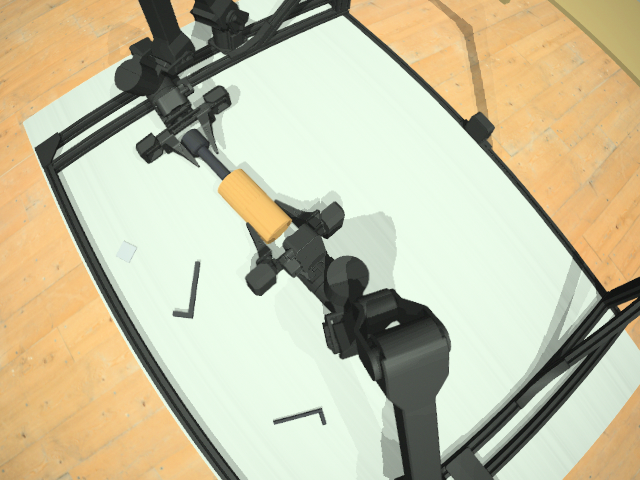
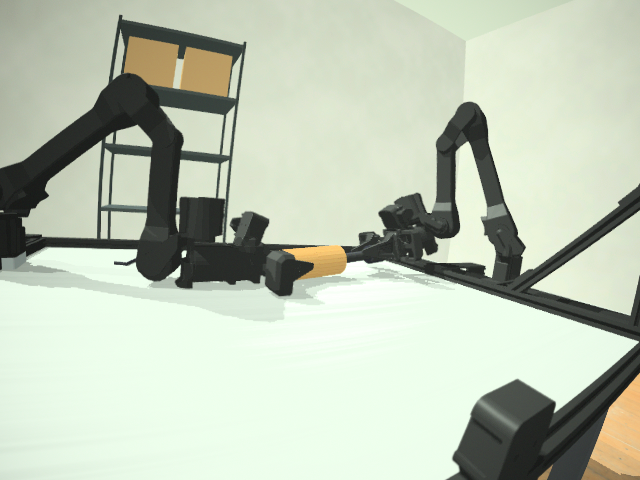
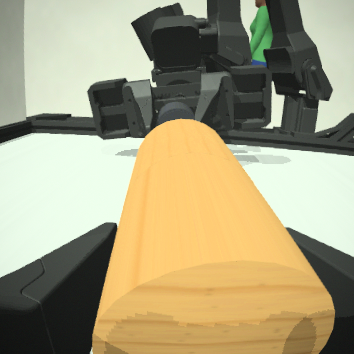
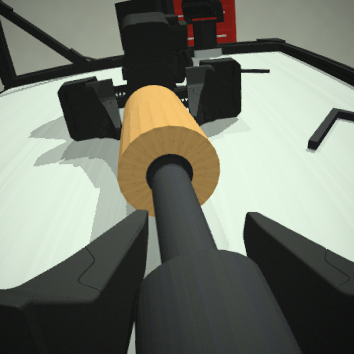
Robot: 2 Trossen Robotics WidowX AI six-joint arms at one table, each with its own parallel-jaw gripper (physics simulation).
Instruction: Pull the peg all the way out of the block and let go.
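Seen in the pictures: left gripper, fingertip midpoint: (image 1: 260,212) (image 2: 304,262) (image 3: 197,237); right gripper, fingertip midpoint: (image 1: 208,160) (image 2: 356,252) (image 4: 196,222); left arm's base, origin of the base link: (image 2: 0,253) (image 4: 205,47); right arm's base, origin of the base link: (image 1: 227,40) (image 2: 504,282) (image 3: 295,132).
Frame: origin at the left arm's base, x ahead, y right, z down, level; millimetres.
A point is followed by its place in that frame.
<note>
An orange-tan wooden cylinder block (image 1: 253,204) @(x 521, y 134, z -40 mm) (image 2: 325,260) @(x 541, y 165, z -22 mm) (image 3: 195,200) @(x 489, y 136, z -38 mm) (image 4: 155,107) @(x 549, y 138, z -42 mm) lies lengthwise between the two arms. My left gripper (image 1: 262,212) @(x 513, y 140, z -13 mm) (image 3: 197,237) @(x 513, y 140, z -13 mm) is shut on its far end from the peg. The dark peg (image 1: 216,164) @(x 624, y 134, z -31 mm) (image 2: 354,256) @(x 624, y 144, z -24 mm) (image 4: 180,215) @(x 641, y 134, z -32 mm) has a stretch of its thinner shaft showing outside the block; the rest of the shaft runs into the hole, and its tip is hidden there. My right gripper (image 1: 207,159) @(x 642, y 129, z -29 mm) (image 4: 196,222) @(x 642, y 129, z -29 mm) is shut on the peg's thick head, in line with the block.
Two dark L-shaped pieces (image 1: 194,289) @(x 489, y -22, z 11 mm) (image 1: 299,416) @(x 228, y -27, z 13 mm) and a small pale square (image 1: 126,251) @(x 624, y -78, z 16 mm) lie on the table. A black rail frame (image 1: 124,310) @(x 537, y -140, z 8 mm) borders the tabletop. A shelf rack (image 2: 193,102) stands behind. A person in green (image 3: 261,35) and a red cabinet (image 4: 227,25) show in the background.
</note>
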